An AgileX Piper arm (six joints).
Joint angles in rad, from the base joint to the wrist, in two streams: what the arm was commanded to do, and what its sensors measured. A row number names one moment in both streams.
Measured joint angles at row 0:
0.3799, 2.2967, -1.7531, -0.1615, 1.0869, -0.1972
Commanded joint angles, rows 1 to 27:
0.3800, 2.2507, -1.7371, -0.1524, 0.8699, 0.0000
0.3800, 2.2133, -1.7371, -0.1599, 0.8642, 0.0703
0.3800, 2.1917, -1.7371, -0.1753, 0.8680, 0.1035
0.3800, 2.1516, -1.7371, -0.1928, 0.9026, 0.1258
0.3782, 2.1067, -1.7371, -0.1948, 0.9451, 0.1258
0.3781, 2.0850, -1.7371, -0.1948, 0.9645, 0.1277
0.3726, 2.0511, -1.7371, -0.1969, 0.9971, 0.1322
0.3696, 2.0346, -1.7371, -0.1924, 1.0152, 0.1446
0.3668, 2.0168, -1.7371, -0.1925, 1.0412, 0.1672
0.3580, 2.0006, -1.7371, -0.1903, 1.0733, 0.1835
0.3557, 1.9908, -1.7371, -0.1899, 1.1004, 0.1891
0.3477, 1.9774, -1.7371, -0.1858, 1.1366, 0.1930
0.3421, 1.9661, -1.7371, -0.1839, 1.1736, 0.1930
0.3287, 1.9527, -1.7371, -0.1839, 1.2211, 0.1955
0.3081, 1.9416, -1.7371, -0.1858, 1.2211, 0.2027
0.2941, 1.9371, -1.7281, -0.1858, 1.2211, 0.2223
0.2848, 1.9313, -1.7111, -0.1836, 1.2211, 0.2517
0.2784, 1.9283, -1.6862, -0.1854, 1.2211, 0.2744
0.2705, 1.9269, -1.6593, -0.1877, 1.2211, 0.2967
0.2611, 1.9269, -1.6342, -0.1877, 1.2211, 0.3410
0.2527, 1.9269, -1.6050, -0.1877, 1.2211, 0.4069
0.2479, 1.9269, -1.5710, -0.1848, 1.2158, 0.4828
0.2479, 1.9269, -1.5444, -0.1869, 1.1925, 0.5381
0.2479, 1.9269, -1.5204, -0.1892, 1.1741, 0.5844
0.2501, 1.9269, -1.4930, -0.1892, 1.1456, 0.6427
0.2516, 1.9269, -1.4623, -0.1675, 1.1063, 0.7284
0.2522, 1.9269, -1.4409, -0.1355, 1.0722, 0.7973
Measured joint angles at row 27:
0.2534, 1.9349, -1.5108, -0.1791, 1.1720, 0.5771
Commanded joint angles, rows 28 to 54:
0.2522, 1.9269, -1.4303, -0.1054, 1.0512, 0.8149
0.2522, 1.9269, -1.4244, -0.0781, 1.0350, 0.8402
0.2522, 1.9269, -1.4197, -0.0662, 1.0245, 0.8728
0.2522, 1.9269, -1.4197, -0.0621, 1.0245, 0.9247
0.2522, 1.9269, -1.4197, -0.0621, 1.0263, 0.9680
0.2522, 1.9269, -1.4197, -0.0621, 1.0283, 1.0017
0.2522, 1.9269, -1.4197, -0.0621, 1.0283, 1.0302
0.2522, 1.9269, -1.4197, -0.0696, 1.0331, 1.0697
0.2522, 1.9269, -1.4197, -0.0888, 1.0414, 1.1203
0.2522, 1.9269, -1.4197, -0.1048, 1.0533, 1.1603
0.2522, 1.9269, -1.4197, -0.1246, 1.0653, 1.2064
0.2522, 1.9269, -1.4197, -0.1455, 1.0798, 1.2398
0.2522, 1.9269, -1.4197, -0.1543, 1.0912, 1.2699
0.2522, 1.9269, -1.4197, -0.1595, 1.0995, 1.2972
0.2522, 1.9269, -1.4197, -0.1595, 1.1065, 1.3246
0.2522, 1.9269, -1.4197, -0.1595, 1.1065, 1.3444
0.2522, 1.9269, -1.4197, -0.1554, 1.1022, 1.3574
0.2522, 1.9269, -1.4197, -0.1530, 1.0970, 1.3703
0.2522, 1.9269, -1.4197, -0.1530, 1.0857, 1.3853
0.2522, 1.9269, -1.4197, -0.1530, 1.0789, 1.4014
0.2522, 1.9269, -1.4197, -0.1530, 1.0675, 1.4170
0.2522, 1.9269, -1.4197, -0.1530, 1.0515, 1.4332
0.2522, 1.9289, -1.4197, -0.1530, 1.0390, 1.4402
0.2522, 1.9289, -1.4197, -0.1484, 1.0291, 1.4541
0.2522, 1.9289, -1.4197, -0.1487, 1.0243, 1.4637
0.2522, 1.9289, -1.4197, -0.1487, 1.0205, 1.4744
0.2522, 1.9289, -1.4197, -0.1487, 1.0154, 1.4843
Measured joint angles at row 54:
0.2552, 1.9349, -1.4237, -0.1467, 1.0376, 1.4418
